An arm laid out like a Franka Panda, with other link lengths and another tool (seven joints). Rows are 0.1 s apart.
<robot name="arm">
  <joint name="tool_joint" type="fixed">
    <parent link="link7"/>
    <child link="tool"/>
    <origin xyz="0.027 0.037 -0.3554" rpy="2.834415 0 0.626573"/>
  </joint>
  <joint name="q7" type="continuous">
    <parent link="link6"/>
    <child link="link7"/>
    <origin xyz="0.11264 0 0"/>
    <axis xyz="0 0 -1"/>
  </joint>
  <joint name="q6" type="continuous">
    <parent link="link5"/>
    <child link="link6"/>
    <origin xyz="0 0 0"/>
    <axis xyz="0 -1 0"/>
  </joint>
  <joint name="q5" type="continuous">
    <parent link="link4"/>
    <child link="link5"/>
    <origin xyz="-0.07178 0 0.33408"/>
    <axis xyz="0 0 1"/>
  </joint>
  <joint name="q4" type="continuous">
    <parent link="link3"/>
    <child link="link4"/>
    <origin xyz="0.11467 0 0"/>
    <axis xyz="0 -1 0"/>
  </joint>
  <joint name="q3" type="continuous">
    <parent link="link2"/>
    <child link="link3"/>
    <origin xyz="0 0 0.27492"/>
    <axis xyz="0 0 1"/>
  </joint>
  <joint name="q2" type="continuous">
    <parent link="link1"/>
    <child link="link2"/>
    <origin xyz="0 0 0"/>
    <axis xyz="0 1 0"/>
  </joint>
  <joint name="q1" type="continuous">
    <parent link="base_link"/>
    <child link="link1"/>
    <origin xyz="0 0 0.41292"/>
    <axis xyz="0 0 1"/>
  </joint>
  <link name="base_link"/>
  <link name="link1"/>
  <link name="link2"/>
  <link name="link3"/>
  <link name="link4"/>
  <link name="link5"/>
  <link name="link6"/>
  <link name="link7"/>
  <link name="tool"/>
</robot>
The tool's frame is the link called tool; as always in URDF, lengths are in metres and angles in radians. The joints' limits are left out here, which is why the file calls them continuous.
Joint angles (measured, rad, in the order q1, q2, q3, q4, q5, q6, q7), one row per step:
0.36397 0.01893 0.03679 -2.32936 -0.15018 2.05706 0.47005
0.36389 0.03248 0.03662 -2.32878 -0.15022 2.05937 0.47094
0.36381 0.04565 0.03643 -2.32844 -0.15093 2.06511 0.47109
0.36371 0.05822 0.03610 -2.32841 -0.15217 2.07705 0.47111
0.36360 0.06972 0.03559 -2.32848 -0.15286 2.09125 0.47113
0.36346 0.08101 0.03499 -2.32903 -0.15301 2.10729 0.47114
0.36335 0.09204 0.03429 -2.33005 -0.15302 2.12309 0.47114
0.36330 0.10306 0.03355 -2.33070 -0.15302 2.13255 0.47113
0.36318 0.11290 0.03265 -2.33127 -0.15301 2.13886 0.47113
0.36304 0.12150 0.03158 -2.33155 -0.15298 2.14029 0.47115
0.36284 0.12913 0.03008 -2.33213 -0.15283 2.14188 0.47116
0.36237 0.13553 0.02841 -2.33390 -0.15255 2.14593 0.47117
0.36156 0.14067 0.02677 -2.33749 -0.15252 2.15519 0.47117
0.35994 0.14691 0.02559 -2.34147 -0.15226 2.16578 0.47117
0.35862 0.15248 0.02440 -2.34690 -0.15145 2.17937 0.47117
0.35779 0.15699 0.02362 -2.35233 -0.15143 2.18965 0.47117
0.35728 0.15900 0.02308 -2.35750 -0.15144 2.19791 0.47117
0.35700 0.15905 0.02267 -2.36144 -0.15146 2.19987 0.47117
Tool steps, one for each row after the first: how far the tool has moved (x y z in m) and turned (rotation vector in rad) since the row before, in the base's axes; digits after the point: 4 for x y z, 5 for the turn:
-0.0026 -0.0010 -0.0058 -0.00370 0.00990 -0.00082
-0.0015 -0.0005 -0.0056 -0.00227 0.00678 0.00069
0.0006 0.0005 -0.0052 0.00053 0.00101 0.00167
0.0015 0.0010 -0.0047 0.00233 -0.00171 0.00130
0.0018 0.0013 -0.0047 0.00346 -0.00291 0.00097
0.0015 0.0012 -0.0047 0.00333 -0.00248 0.00075
-0.0004 0.0000 -0.0048 0.00039 0.00267 0.00014
-0.0011 -0.0005 -0.0044 -0.00072 0.00422 -0.00042
-0.0022 -0.0014 -0.0039 -0.00257 0.00702 -0.00111
-0.0019 -0.0015 -0.0036 -0.00225 0.00626 -0.00166
-0.0013 -0.0013 -0.0033 -0.00102 0.00409 -0.00198
-0.0002 -0.0008 -0.0031 0.00112 0.00000 -0.00161
-0.0003 -0.0008 -0.0036 0.00141 0.00031 -0.00203
0.0000 -0.0003 -0.0036 0.00285 -0.00147 -0.00193
-0.0009 -0.0006 -0.0033 0.00124 0.00026 -0.00071
-0.0007 -0.0003 -0.0021 0.00126 -0.00056 -0.00031
-0.0015 -0.0008 -0.0011 -0.00061 0.00197 -0.00049

